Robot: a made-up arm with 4 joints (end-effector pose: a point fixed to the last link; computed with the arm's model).
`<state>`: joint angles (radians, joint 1 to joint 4).
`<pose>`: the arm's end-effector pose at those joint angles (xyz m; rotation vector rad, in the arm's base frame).
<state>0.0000 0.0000 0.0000 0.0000</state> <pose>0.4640 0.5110 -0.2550 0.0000 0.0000 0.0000</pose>
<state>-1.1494 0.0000 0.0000 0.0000</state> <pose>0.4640 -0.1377 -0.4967 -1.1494 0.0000 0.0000</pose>
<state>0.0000 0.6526 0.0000 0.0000</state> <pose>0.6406 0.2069 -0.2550 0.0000 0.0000 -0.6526</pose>
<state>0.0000 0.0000 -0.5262 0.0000</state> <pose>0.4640 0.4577 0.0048 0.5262 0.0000 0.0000</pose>
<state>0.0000 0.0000 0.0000 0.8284</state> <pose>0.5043 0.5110 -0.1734 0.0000 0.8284 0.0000</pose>
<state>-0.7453 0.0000 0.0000 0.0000</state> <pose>0.4640 0.1178 -0.5008 -0.7453 0.0000 0.0000</pose>
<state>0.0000 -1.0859 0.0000 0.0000</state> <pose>-0.0941 0.6099 -0.2550 0.0000 0.0000 1.0859</pose>
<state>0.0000 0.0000 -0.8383 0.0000</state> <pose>0.4640 0.3654 0.1337 0.8383 0.0000 0.0000</pose>
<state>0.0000 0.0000 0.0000 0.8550</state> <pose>0.5066 0.5110 -0.1715 0.0000 0.8550 0.0000</pose>
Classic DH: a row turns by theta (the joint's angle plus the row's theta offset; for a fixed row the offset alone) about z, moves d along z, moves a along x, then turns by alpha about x. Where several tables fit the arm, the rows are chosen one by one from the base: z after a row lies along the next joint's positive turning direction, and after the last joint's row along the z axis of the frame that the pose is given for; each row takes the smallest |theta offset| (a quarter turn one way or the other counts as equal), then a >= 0, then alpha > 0; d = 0 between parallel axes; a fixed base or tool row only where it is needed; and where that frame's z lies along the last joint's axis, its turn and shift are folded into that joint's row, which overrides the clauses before.
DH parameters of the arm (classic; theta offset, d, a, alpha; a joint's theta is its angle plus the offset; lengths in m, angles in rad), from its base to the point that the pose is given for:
base (fixed): 1.5708 0.125 0 1.5708
joint 1: 0 0.103 0.098 1.5708
joint 2: 0 0.349 -0.096 1.5708
joint 3: 1.5708 -0.474 0.036 1.5708
joint 4: 1.5708 0.509 0.113 -1.5708
tool (fixed): 3.1416 0.005 0 0

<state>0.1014 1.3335 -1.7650 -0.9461</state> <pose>0.1281 -0.3275 0.2671 1.0362 -1.7257 -1.8327</pose>
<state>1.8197 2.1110 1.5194 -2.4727</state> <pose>-0.3389 0.9077 0.0571 0.2120 -0.3547 -0.0835</pose>
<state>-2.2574 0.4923 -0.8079 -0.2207</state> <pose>0.5625 -0.1341 -0.0076 -1.4287 -0.7186 0.1374</pose>
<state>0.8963 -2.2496 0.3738 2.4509</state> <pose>-0.5545 0.5771 0.0382 -1.4700 0.4803 0.7984</pose>
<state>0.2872 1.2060 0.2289 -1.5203</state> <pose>0.6102 -0.0233 -0.5171 -0.8040 -1.0314 -0.9234</pose>
